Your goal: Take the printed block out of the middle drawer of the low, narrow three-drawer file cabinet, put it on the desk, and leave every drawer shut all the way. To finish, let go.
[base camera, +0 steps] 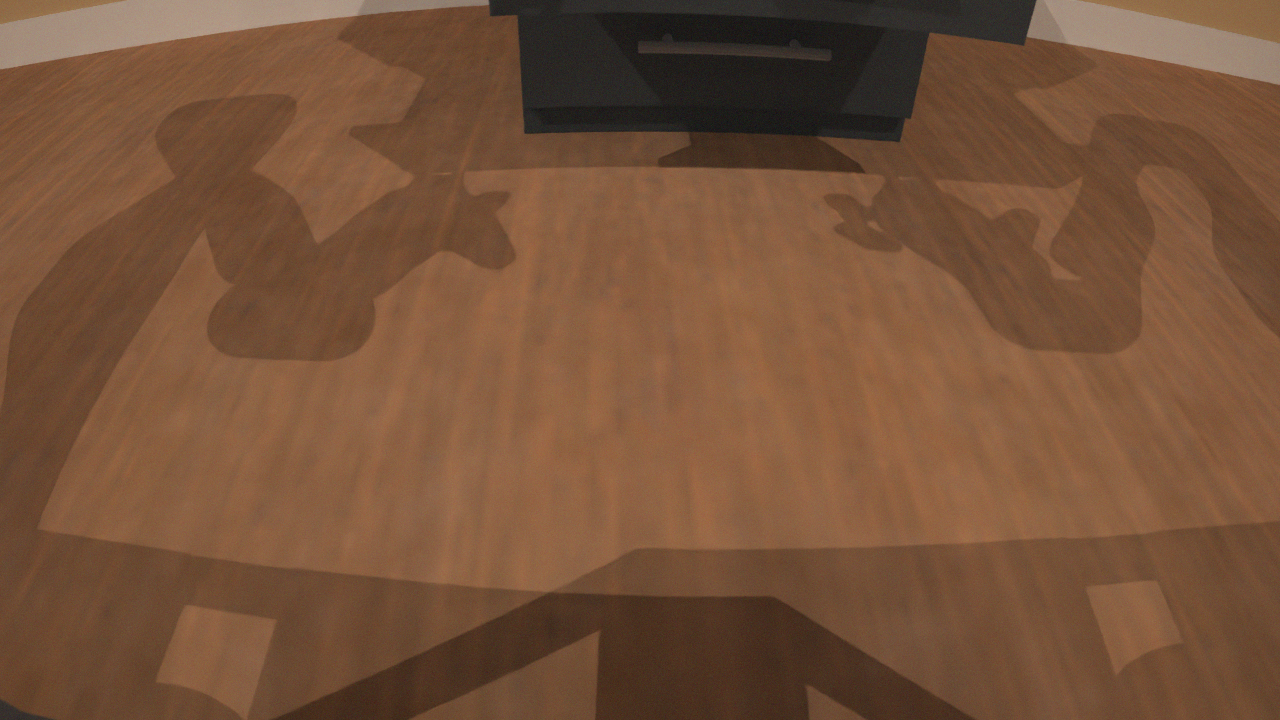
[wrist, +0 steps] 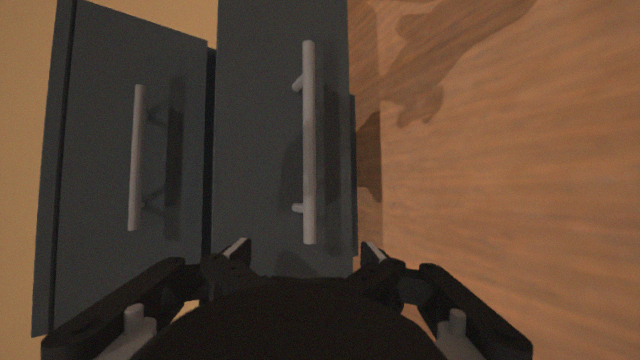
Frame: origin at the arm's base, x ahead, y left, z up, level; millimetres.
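Seen in the pictures: gripper, fingertip midpoint: (wrist: 306,252).
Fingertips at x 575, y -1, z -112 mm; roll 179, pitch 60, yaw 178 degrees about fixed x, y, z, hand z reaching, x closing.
Note:
Offsets run from my fingertips to a thing's top centre. "*": to the spot under its first point. Level surfaces: height alone.
The dark grey file cabinet (base camera: 920,76) (wrist: 46,200) stands against the wall. Its middle drawer (base camera: 975,19) (wrist: 255,125) is pulled out partway, its front standing forward of the other drawers. Its pale bar handle {* 20 mm ahead, 83 mm right, 11 mm down} (wrist: 309,150) runs lengthwise in the wrist view. The top drawer (wrist: 105,150) looks shut, with its own handle {* 199 mm ahead, 76 mm right, 139 mm up} (wrist: 137,160). The bottom drawer (base camera: 581,76) also looks shut. My gripper (wrist: 306,252) is open and empty, its fingertips to either side of the line of the middle handle, near that handle's lower end in the wrist view. The printed block and the desk do not show.
The wood floor {285 mm down} (base camera: 662,358) (wrist: 500,200) lies in front of the cabinet and carries shadows of the arm. A white skirting board (base camera: 179,31) runs along the yellow wall (wrist: 20,125) behind the cabinet.

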